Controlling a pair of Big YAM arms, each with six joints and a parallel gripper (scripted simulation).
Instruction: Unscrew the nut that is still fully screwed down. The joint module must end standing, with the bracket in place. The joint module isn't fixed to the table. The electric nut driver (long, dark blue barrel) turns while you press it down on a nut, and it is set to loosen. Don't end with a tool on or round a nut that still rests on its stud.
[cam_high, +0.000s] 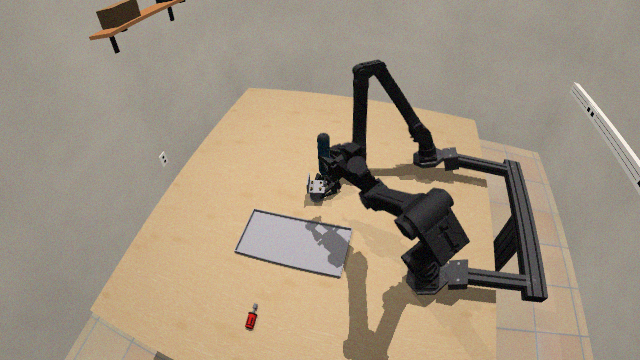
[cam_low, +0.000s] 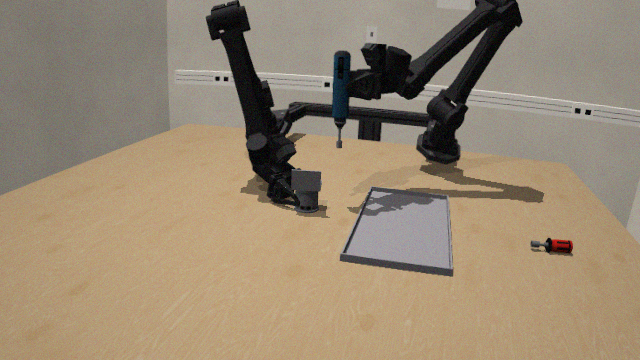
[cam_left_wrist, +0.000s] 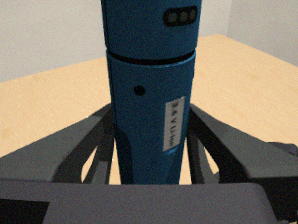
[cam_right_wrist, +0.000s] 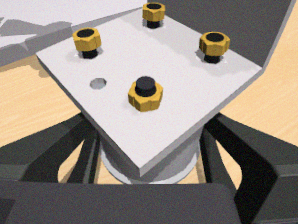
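Now: right hand 50 mm below the grey bracket. From my right hand the other things lie so: shallow grey tray: 250 mm to the left, 40 mm ahead, 20 mm below; then small red-handled screwdriver: 590 mm to the left, 90 mm ahead, 10 mm below.
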